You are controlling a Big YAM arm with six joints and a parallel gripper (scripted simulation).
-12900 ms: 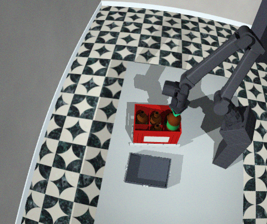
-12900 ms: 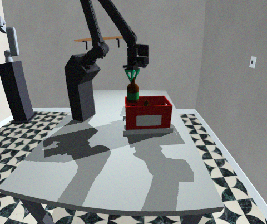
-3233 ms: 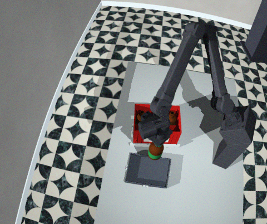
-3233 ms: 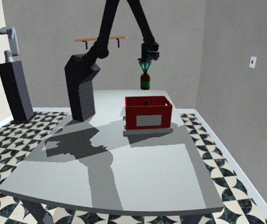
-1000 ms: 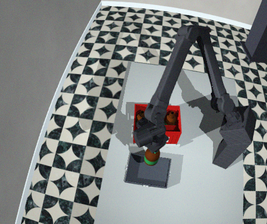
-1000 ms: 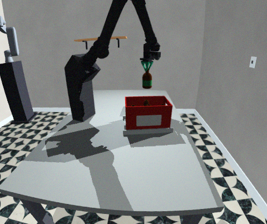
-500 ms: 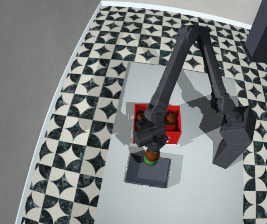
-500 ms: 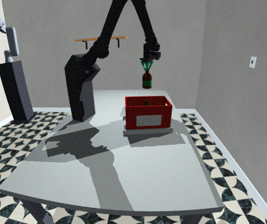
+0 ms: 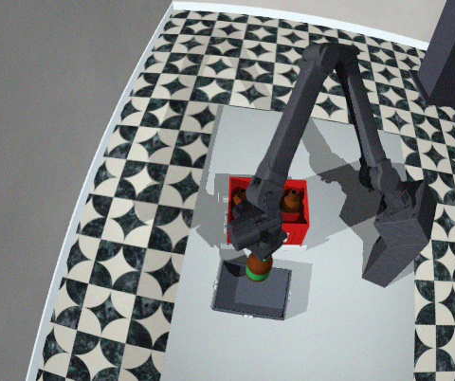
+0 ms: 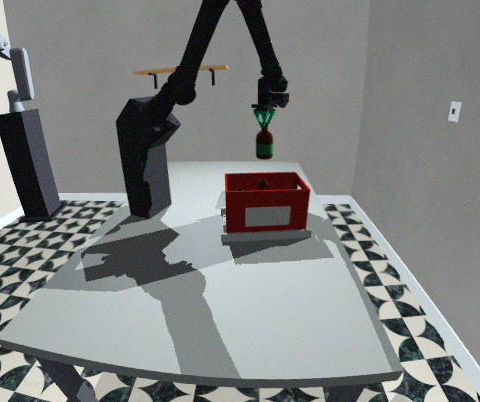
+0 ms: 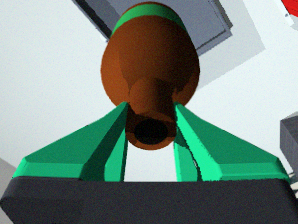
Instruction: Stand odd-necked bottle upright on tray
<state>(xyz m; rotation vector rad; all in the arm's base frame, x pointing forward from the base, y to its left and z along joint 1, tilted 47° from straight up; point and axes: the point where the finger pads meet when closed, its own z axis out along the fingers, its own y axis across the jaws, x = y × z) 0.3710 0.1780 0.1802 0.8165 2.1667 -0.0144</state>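
The dark grey tray is 32 cm below my hand. Also, from my hand: crate 27 cm to the right, 25 cm below, 6 cm behind; glass bottle 31 cm to the right, 24 cm below, 6 cm behind.
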